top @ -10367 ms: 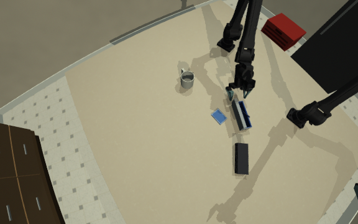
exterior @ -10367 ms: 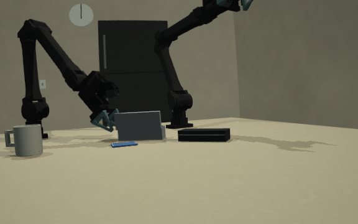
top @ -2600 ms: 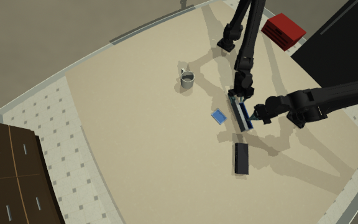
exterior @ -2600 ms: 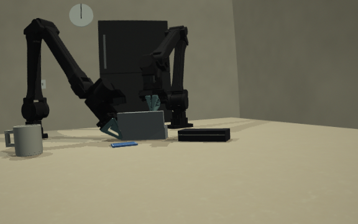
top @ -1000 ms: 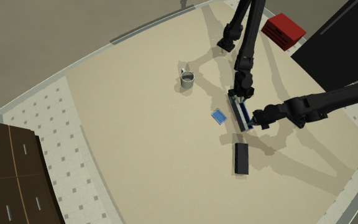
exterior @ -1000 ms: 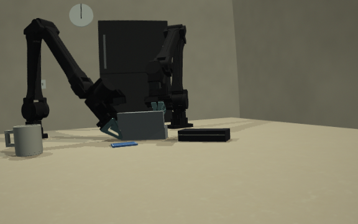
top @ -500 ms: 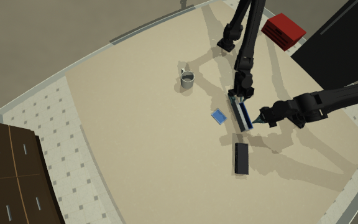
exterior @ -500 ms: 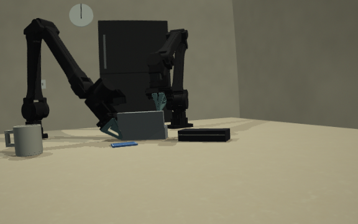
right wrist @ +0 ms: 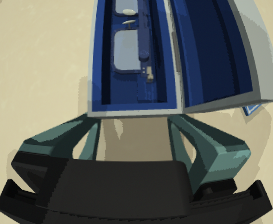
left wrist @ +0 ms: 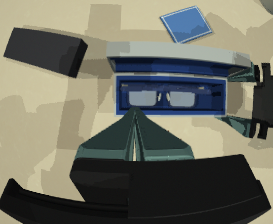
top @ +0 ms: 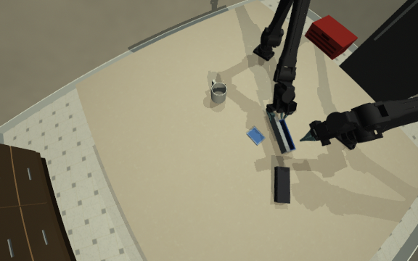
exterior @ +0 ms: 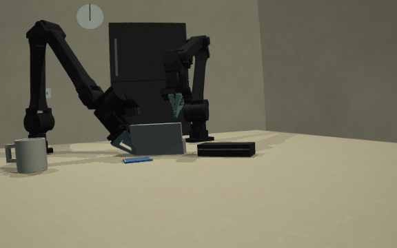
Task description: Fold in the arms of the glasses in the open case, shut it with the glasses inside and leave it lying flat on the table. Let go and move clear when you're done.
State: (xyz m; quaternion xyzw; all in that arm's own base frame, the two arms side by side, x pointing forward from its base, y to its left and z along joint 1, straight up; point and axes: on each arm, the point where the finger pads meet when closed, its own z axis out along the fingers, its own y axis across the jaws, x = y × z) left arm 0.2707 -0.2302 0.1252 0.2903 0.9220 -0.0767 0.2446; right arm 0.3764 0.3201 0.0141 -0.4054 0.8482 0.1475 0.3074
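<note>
My left gripper is now 2 cm short of the glasses case, 7 cm to the left of it and 8 cm above it. Round my left hand: blue cloth: 10 cm ahead, 14 cm to the right, 12 cm below; then black box: 16 cm ahead, 11 cm to the left, 11 cm below.
</note>
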